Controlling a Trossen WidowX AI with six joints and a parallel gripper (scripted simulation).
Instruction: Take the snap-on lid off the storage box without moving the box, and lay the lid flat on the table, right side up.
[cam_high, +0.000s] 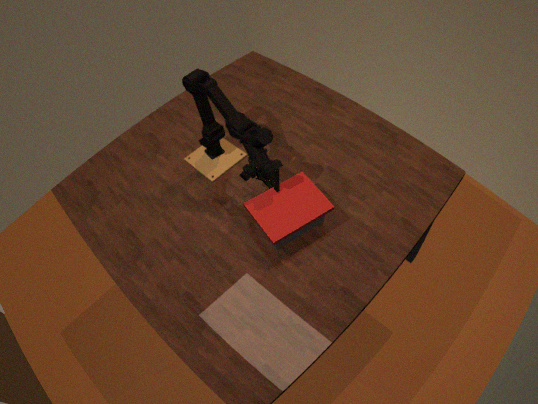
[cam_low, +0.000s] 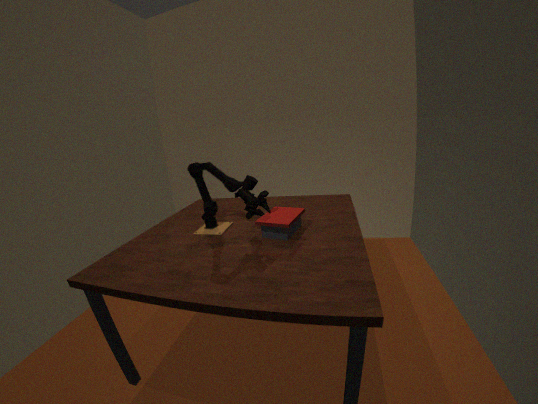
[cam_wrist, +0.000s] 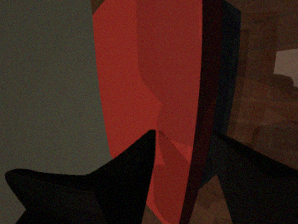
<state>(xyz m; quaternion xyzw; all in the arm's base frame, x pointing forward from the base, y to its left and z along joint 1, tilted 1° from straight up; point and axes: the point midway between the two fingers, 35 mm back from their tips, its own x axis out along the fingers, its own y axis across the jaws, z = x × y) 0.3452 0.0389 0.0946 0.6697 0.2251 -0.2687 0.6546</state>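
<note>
My gripper tip is 7 cm short of the lid. Round my gripper tip: storage box 7 cm ahead, 4 cm below.
</note>
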